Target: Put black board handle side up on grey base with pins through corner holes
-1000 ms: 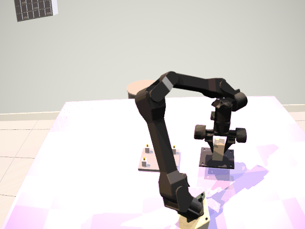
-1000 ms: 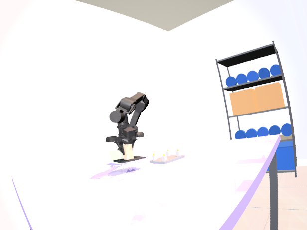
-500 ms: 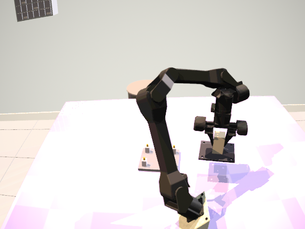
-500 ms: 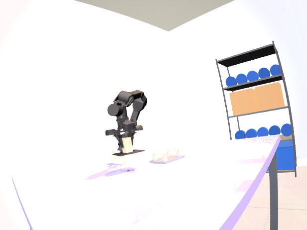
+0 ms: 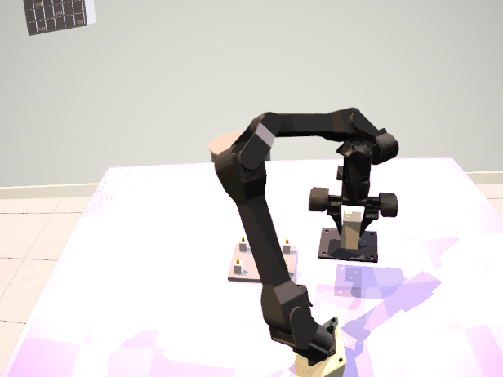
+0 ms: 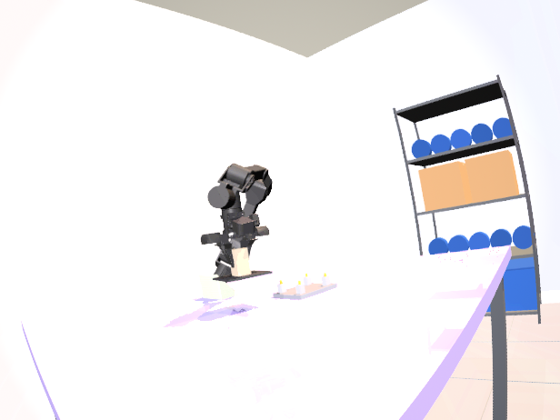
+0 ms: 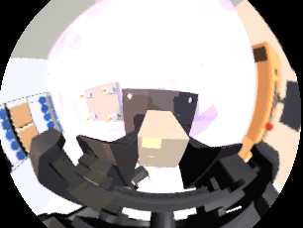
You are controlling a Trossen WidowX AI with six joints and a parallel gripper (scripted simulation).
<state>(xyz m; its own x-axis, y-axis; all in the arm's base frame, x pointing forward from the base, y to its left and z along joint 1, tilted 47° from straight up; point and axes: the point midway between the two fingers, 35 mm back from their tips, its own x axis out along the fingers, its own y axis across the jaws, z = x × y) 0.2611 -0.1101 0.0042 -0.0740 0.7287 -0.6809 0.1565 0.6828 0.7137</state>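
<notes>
The grey base lies 190 mm to the left of my gripper tip, 110 mm below it and 40 mm ahead of it. The rest, counted from my gripper tip: flat black board 10 mm below.
</notes>
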